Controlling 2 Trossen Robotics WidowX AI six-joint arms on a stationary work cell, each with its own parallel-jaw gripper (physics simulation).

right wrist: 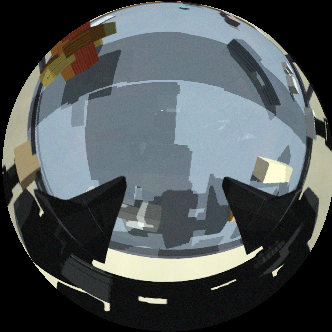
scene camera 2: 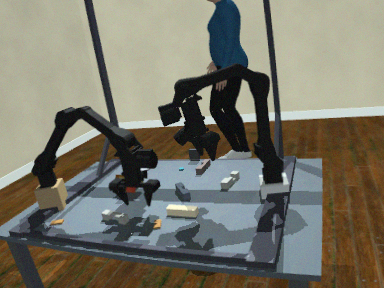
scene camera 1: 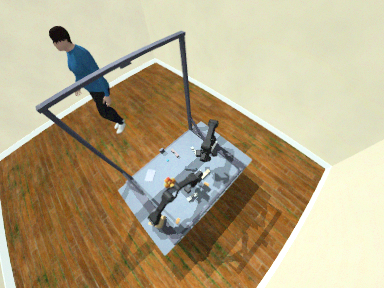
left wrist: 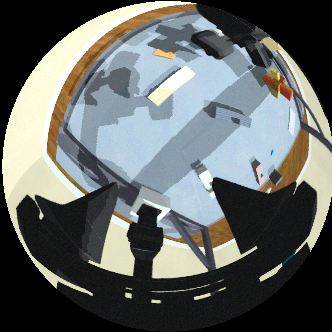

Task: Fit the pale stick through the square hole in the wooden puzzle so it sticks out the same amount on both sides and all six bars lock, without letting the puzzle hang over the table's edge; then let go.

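Where they show: left gripper, fingertip midpoint: (scene camera 2: 207,157) (left wrist: 164,185); right gripper, fingertip midpoint: (right wrist: 176,181) (scene camera 2: 138,205); left arm's base, origin of the base link: (scene camera 2: 273,179) (scene camera 1: 211,142) (left wrist: 148,211); right arm's base, origin of the base link: (scene camera 2: 48,184) (scene camera 1: 156,220).
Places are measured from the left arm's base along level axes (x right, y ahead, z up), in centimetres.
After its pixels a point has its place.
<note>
The pale stick (scene camera 1: 205,174) {x -11.9, y 33.6, z -2.5 cm} (scene camera 2: 182,211) {x -12.6, y 32.8, z -3.0 cm} (left wrist: 171,86) {x -10.7, y 32.5, z -2.2 cm} (right wrist: 272,170) {x -9.7, y 36.9, z -2.2 cm} lies flat on the table, apart from the puzzle. The wooden puzzle (scene camera 1: 169,182) (left wrist: 278,85) (right wrist: 80,50), a cross of red, orange and yellow bars, stands on the table, inward from its edges. In scene camera 2 the right arm mostly hides it. Its square hole cannot be made out. My left gripper (scene camera 2: 207,155) {x -6.0, y 22.1, z 13.4 cm} (left wrist: 164,185) {x -6.0, y 22.1, z 13.4 cm} is open and empty, high above the table's far part. My right gripper (scene camera 2: 137,202) {x -8.0, y 50.1, z -1.8 cm} (right wrist: 176,181) {x -8.0, y 50.1, z -1.8 cm} is open and empty above the table, between puzzle and stick, touching neither.
A dark grey notched bar (scene camera 2: 183,191) {x 1.6, y 34.5, z -2.2 cm} (left wrist: 230,114) {x 3.5, y 35.1, z -2.2 cm} (right wrist: 254,72) {x 4.4, y 36.7, z -3.9 cm} lies behind the stick. A whitish notched piece (scene camera 2: 115,216) {x -14.1, y 57.3, z -2.4 cm} lies near the front, another (scene camera 2: 230,180) {x 8.8, y 16.3, z -2.7 cm} farther right. A pinkish block (scene camera 2: 202,166) {x 25.6, y 29.3, z -2.3 cm} lies far back. An orange piece (scene camera 2: 158,223) {x -17.5, y 40.7, z -4.2 cm} lies left of the stick.
</note>
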